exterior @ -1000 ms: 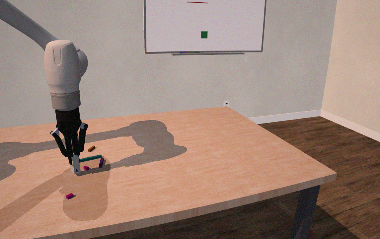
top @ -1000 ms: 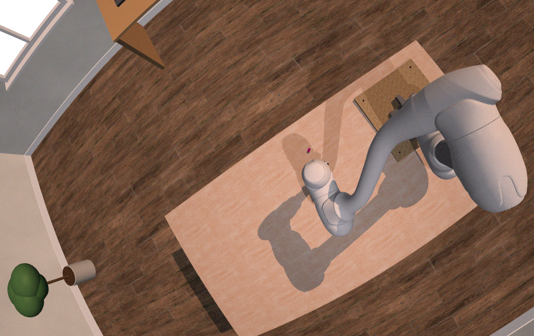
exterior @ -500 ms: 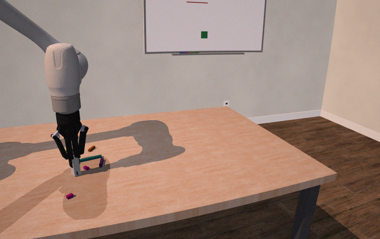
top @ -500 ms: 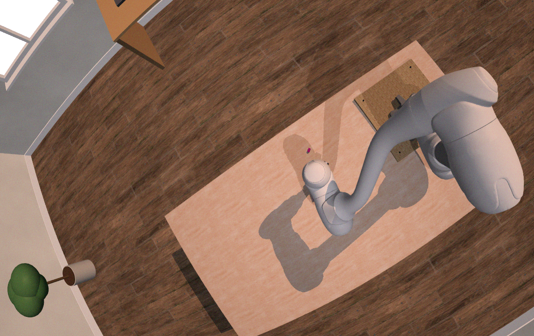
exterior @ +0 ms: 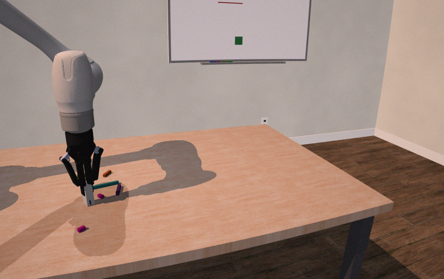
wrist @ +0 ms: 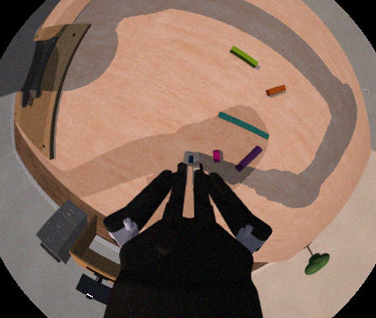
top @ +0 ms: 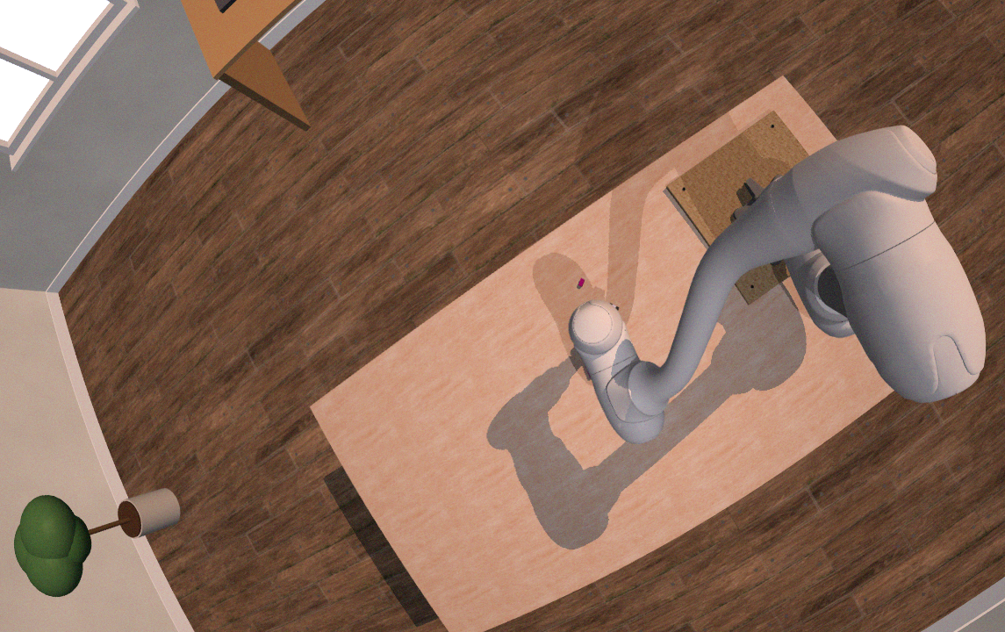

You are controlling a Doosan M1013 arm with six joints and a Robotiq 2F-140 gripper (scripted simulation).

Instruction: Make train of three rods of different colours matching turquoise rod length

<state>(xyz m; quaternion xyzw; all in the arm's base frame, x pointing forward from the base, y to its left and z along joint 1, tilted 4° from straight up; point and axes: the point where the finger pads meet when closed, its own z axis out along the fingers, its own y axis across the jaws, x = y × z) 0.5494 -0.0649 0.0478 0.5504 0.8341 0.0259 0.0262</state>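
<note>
Now: hand 3 cm above the blue rod. Round my hand: orange rod (19 cm to the left, 7 cm ahead, 3 cm below); purple rod (10 cm ahead, 5 cm to the left, 3 cm below); turquoise rod (10 cm to the left, 5 cm ahead, 3 cm below).
</note>
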